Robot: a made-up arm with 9 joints.
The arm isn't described. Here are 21 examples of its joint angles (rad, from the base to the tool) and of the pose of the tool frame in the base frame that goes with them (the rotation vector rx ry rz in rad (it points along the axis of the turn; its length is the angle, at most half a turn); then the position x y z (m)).
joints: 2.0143 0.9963 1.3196 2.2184 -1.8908 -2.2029 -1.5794 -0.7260 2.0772
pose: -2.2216 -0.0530 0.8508 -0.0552 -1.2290 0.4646
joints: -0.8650 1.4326 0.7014 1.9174 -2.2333 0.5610 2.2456 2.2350 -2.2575
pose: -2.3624 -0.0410 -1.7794 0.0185 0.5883 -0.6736
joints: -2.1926 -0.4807 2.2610 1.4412 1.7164 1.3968 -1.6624 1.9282 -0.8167
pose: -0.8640 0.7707 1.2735 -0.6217 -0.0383 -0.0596
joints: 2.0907 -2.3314 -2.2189 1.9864 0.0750 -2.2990 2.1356 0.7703 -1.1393
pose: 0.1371 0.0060 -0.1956 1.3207 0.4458 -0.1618
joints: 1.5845 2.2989 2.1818 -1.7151 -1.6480 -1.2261 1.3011 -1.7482 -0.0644
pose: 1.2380 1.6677 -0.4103 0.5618 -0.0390 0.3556
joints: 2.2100 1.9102 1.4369 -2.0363 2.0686 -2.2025 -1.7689 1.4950 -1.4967
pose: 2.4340 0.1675 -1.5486 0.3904 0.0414 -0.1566
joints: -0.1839 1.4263 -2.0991 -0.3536 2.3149 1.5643 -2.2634 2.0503 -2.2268
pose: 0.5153 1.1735 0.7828 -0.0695 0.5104 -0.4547
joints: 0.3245 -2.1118 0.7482 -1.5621 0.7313 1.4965 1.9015 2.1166 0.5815
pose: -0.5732 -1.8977 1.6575 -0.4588 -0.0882 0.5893
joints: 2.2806 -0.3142 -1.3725 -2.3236 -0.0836 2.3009 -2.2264 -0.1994 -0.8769
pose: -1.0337 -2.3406 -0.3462 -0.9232 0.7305 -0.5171
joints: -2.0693 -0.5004 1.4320 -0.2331 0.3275 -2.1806 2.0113 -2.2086 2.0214
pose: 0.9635 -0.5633 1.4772 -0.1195 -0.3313 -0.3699
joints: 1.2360 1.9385 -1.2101 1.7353 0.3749 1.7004 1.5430 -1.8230 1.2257
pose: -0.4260 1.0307 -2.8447 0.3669 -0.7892 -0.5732
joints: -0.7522 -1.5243 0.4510 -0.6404 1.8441 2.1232 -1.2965 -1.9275 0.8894
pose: 0.6582 -0.8460 0.5699 -0.6351 -0.1630 0.3043
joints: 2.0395 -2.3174 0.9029 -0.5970 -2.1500 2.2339 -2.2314 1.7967 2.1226
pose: -1.2043 0.2946 -0.9874 0.7763 0.2461 0.0200
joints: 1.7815 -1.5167 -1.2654 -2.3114 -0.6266 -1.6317 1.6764 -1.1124 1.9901
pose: 0.2549 0.3257 0.7247 0.4502 0.0632 -0.5284
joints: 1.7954 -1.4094 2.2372 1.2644 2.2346 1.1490 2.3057 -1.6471 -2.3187
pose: 1.4145 1.1053 -1.2241 -0.6071 0.0951 -0.2264
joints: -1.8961 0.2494 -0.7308 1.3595 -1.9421 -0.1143 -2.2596 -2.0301 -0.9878
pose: -0.5884 0.9011 2.4595 -1.0973 0.9947 1.0210
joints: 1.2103 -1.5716 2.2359 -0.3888 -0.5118 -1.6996 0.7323 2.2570 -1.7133
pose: 2.6529 1.1880 -0.3629 0.3650 0.2458 -0.1678
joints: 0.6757 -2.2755 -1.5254 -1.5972 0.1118 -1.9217 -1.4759 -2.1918 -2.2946
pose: 0.2466 0.7606 0.3382 0.1962 -0.2451 0.1035
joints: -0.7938 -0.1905 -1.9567 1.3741 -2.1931 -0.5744 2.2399 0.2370 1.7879
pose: -1.4804 -1.2485 1.4685 -1.3975 0.8882 0.0818
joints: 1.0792 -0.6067 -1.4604 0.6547 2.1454 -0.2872 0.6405 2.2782 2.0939
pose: -0.8492 0.1635 -0.6514 -0.7275 0.2132 0.3227
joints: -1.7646 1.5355 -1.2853 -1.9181 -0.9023 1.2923 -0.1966 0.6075 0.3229
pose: -0.3526 2.3303 -0.4558 -0.3584 0.3514 -0.0240
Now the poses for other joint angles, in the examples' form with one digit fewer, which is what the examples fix.
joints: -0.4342 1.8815 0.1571 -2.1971 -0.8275 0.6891 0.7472 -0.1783 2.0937
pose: 1.027 0.091 1.377 0.524 0.780 0.013
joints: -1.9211 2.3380 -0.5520 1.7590 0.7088 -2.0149 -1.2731 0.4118 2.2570
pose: 1.450 2.327 -1.289 0.625 1.025 0.282
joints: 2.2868 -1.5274 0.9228 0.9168 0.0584 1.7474 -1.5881 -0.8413 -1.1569
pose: 0.274 1.392 -0.925 0.409 0.048 -0.303
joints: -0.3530 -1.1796 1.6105 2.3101 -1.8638 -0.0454 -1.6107 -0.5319 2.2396
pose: -0.958 0.871 2.764 -0.965 -0.444 0.401
